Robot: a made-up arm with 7 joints.
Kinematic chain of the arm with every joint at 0, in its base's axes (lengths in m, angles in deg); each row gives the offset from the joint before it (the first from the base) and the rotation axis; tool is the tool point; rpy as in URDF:
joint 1: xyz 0 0 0.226 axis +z
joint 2: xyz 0 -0.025 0.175 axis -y
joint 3: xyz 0 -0.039 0.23 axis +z
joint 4: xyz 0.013 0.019 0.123 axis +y
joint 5: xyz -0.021 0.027 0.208 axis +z
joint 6: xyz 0 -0.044 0.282 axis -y
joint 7: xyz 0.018 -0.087 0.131 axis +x
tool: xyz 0 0 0 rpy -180 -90 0
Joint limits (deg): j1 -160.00..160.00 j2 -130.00..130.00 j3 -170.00..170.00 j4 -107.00..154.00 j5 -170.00..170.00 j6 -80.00..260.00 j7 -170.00..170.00
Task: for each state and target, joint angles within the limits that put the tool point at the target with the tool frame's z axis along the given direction. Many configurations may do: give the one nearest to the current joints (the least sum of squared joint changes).
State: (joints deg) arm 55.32 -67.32 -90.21 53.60 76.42 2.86 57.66
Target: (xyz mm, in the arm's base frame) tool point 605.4 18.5 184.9 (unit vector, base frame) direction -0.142 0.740 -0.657
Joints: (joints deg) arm 67.13 -53.82 -64.47 106.34 96.67 -1.33 57.66
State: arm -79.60 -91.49 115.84 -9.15 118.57 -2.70 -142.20
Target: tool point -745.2 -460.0 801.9 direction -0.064 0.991 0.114
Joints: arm -120.22 -65.73 114.79 -32.79 135.63 -24.86 -142.20
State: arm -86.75 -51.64 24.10 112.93 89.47 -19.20 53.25
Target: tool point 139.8 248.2 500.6 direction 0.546 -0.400 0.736
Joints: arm -80.65 -96.60 72.35 154.00 112.21 -15.20 53.25
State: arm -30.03 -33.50 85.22 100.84 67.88 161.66 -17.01
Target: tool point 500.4 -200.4 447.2 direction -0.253 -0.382 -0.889
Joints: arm -56.35 -71.96 68.25 60.02 93.62 185.96 -17.01
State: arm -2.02 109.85 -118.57 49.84 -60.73 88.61 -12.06
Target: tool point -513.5 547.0 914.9 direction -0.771 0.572 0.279
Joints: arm -46.18 63.01 -110.32 8.31 -58.16 82.29 -12.06
